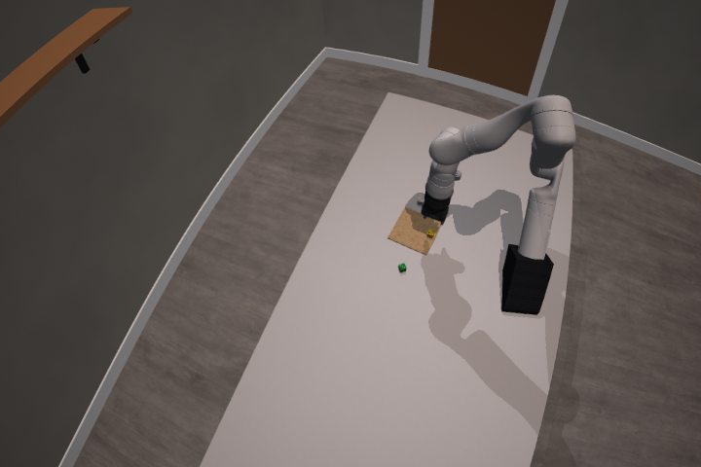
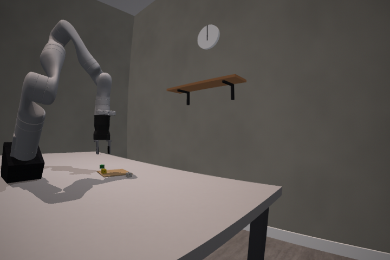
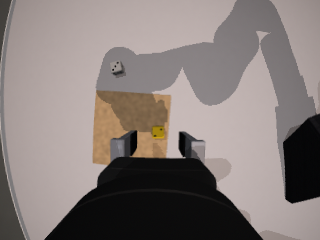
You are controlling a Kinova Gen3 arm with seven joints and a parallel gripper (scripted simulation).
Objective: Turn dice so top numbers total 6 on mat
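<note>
Now: the white die 70 mm ahead of my hand, 120 mm to the right of it and 100 mm below it. The rest, counted from my hand: green die 50 mm ahead, 150 mm to the left, 100 mm below; then yellow die 100 mm below; then tan mat 50 mm ahead, 110 mm below.
</note>
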